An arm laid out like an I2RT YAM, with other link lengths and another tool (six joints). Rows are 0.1 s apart.
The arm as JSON. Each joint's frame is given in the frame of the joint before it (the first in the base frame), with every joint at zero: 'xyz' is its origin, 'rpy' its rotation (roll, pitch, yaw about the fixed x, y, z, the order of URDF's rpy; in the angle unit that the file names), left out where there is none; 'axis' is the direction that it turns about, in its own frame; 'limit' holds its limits. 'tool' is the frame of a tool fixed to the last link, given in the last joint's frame.
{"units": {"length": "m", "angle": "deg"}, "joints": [
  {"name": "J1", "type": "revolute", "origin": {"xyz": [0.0, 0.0, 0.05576]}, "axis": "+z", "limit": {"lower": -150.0, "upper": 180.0}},
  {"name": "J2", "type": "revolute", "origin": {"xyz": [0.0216, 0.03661, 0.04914]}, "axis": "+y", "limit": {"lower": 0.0, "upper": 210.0}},
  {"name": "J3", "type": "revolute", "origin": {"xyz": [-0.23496, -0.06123, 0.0]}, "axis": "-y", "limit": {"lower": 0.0, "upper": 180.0}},
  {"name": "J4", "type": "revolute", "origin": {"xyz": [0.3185, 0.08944, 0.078]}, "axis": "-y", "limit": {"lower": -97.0, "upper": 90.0}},
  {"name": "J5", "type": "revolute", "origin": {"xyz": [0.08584, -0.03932, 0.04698]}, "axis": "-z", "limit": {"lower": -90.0, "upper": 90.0}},
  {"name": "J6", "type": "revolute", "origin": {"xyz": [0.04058, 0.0, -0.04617]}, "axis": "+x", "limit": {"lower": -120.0, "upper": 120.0}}
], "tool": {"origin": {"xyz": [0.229, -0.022, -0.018], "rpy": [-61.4, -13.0, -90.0]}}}
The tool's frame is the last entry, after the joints.
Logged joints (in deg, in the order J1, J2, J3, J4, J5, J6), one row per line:
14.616 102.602 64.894 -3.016 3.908 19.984
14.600 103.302 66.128 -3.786 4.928 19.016
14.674 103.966 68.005 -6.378 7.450 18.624
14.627 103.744 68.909 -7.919 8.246 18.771
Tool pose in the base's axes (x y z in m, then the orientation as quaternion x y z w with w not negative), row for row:
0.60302 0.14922 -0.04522 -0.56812 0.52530 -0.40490 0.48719
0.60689 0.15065 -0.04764 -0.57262 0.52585 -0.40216 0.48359
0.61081 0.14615 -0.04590 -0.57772 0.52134 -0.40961 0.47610
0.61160 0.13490 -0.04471 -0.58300 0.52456 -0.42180 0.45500
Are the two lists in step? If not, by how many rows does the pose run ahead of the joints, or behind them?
The pose runs 1 row behind the joints: the pose in row i belongs to the joints in row i - 1.
